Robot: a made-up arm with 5 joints.
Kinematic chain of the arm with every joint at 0, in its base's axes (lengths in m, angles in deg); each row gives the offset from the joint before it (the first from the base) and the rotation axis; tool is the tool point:
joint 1: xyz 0 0 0.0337 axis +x
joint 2: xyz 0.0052 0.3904 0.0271 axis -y
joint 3: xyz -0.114 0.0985 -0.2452 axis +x
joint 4: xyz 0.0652 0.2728 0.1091 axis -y
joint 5: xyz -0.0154 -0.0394 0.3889 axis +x
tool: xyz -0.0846 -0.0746 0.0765
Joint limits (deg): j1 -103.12..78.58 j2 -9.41..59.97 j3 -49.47..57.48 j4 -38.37..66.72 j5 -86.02..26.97
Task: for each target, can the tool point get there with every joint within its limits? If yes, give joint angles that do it. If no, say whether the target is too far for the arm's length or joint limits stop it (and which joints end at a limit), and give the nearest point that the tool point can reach.
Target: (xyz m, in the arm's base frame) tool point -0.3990 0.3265 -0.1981
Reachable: yes | joints -22.59 46.92 30.04 30.03 10.84
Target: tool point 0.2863 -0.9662 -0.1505
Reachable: no: joint limits stop it (at a limit: joint 1, joint 2, joint 3, joint 4, joint 5) | nearest point 0.0443 -0.7701 -0.6500 | short by 0.589 m
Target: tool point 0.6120 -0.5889 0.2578
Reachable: no: joint limits stop it (at a limit: joint 1, joint 2, joint 4) | nearest point 0.2326 -0.2622 0.3445 | short by 0.508 m
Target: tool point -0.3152 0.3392 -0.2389
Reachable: yes | joints -76.57 2.39 33.10 21.66 6.67
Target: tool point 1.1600 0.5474 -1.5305
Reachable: no: too far | nearest point 0.2122 0.3622 -1.0013 | short by 1.101 m
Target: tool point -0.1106 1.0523 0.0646
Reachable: yes | joints -4.42 14.45 -34.80 -6.65 -55.85
